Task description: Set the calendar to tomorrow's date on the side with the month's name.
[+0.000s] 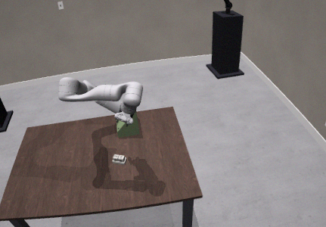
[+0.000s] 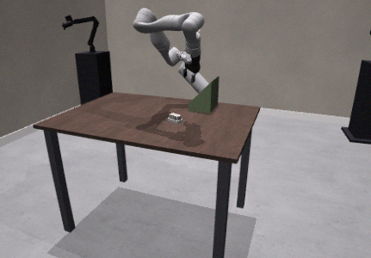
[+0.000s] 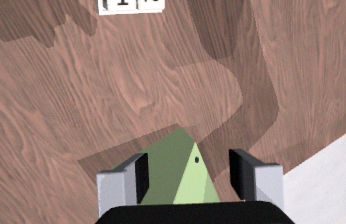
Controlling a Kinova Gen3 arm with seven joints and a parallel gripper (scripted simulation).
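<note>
My gripper is now 4 cm short of the digit cube, 8 cm to the left of it and 21 cm above it. The rest, counted from my hand: white calendar tray (5 cm ahead, 6 cm to the right, 23 cm below); then white cube (6 cm ahead, 5 cm to the right, 21 cm below).
</note>
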